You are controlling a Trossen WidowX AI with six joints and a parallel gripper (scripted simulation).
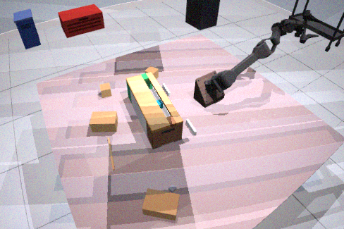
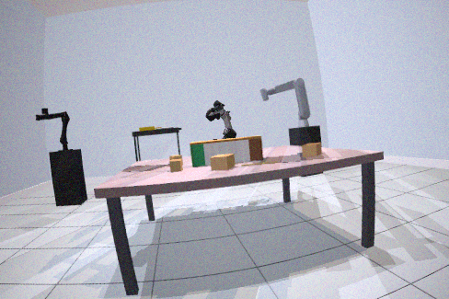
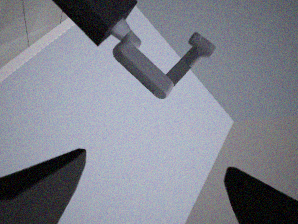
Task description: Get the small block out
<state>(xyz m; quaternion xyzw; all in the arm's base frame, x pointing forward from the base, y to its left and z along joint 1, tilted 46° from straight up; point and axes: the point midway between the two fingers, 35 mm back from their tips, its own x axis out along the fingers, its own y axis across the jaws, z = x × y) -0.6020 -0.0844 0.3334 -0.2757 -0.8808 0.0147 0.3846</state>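
The cyan block lies 940 mm ahead of my gripper tip, 290 mm below it and 240 mm to the right of it. From my gripper tip the other things lie so: thin stick 1240 mm ahead, 370 mm below, 170 mm to the right; then tiny grey cube 1100 mm ahead, 370 mm below, 120 mm to the left; then tan cube 800 mm ahead, 540 mm to the right, 350 mm below.
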